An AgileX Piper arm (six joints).
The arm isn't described. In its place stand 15 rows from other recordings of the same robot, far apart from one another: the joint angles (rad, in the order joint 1, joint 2, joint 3, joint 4, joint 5, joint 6), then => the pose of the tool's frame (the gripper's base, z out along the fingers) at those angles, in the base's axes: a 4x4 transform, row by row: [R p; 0 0 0 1], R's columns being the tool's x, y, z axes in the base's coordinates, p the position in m.
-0.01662 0.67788 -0.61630 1.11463 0.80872 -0.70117 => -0.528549 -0.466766 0.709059 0.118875; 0.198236 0.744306 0.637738 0.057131; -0.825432 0.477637 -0.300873 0.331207; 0 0 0 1
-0.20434 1.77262 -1.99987 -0.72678 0.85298 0.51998 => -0.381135 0.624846 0.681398 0.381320; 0.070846 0.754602 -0.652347 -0.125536; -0.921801 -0.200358 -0.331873 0.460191; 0 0 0 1
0.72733 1.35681 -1.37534 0.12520 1.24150 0.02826 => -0.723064 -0.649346 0.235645 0.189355; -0.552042 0.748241 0.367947 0.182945; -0.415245 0.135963 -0.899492 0.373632; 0 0 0 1
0.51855 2.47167 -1.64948 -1.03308 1.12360 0.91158 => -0.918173 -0.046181 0.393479 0.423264; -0.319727 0.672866 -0.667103 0.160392; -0.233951 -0.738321 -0.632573 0.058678; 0 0 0 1
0.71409 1.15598 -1.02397 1.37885 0.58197 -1.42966 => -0.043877 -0.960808 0.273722 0.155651; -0.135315 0.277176 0.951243 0.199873; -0.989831 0.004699 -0.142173 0.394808; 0 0 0 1
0.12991 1.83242 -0.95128 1.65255 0.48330 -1.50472 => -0.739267 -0.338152 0.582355 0.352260; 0.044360 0.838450 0.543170 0.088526; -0.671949 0.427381 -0.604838 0.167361; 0 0 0 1
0.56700 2.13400 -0.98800 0.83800 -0.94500 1.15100 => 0.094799 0.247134 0.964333 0.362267; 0.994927 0.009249 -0.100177 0.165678; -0.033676 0.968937 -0.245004 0.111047; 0 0 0 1
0.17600 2.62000 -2.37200 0.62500 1.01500 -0.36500 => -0.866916 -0.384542 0.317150 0.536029; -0.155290 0.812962 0.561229 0.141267; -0.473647 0.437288 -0.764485 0.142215; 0 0 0 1
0.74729 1.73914 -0.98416 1.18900 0.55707 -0.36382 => -0.979038 -0.192704 0.065949 0.223046; -0.084330 0.678259 0.729968 0.267529; -0.185398 0.709105 -0.680292 0.195020; 0 0 0 1
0.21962 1.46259 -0.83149 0.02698 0.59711 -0.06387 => -0.877077 -0.260667 0.403470 0.264934; -0.238344 0.965422 0.105604 0.060553; -0.417047 -0.003542 -0.908878 0.214268; 0 0 0 1
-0.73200 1.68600 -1.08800 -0.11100 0.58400 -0.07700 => -0.766910 0.566649 0.301261 0.250799; 0.462440 0.813438 -0.352800 -0.232821; -0.444971 -0.131251 -0.885875 0.215070; 0 0 0 1
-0.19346 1.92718 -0.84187 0.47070 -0.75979 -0.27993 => -0.250085 0.495584 0.831778 0.359372; 0.120066 0.868319 -0.481256 -0.099370; -0.960751 -0.020487 -0.276656 0.150180; 0 0 0 1
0.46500 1.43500 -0.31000 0.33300 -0.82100 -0.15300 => -0.234024 -0.210268 0.949221 0.217212; -0.032233 0.977474 0.208579 0.084619; -0.971696 0.018217 -0.235530 0.181800; 0 0 0 1
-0.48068 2.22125 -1.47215 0.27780 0.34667 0.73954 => -0.051205 0.850886 0.522849 0.413822; 0.972544 0.161492 -0.167567 -0.206235; -0.227016 0.499914 -0.835793 0.111524; 0 0 0 1
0.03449 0.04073 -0.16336 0.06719 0.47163 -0.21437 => -0.244873 -0.102828 0.964087 0.047831; -0.162352 0.984669 0.063787 0.004428; -0.955866 -0.140901 -0.257813 0.223355; 0 0 0 1
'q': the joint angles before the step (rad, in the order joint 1, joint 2, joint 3, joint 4, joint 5, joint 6). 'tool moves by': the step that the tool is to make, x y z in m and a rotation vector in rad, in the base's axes. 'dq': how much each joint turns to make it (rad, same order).
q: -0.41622 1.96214 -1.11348 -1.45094 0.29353 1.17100
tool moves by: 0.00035 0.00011 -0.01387 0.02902 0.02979 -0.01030
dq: -0.00020 0.03351 -0.00141 0.04142 -0.00198 -0.02507
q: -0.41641 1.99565 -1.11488 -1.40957 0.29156 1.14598
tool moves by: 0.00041 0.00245 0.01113 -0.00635 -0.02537 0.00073
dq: 0.00609 -0.02824 -0.00034 0.01564 0.00120 -0.00914
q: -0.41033 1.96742 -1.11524 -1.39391 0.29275 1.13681
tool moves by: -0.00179 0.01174 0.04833 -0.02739 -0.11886 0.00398
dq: 0.02584 -0.12383 0.00065 0.03748 0.00374 -0.00789
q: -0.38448 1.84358 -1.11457 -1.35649 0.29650 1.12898
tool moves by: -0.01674 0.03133 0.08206 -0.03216 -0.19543 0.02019
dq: 0.06590 -0.22383 0.00068 0.12316 0.02746 -0.07163
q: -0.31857 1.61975 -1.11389 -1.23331 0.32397 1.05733
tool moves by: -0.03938 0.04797 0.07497 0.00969 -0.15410 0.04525
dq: 0.11805 -0.24774 0.00009 0.23867 0.09445 -0.18294
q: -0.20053 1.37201 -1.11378 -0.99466 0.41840 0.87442
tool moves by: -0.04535 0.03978 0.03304 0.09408 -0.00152 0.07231
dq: 0.11603 -0.18556 0.00636 0.31544 0.15560 -0.24734
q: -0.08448 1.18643 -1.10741 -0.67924 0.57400 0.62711
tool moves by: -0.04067 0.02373 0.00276 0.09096 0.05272 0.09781
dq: 0.06614 -0.14444 0.05390 0.23009 0.11076 -0.17300
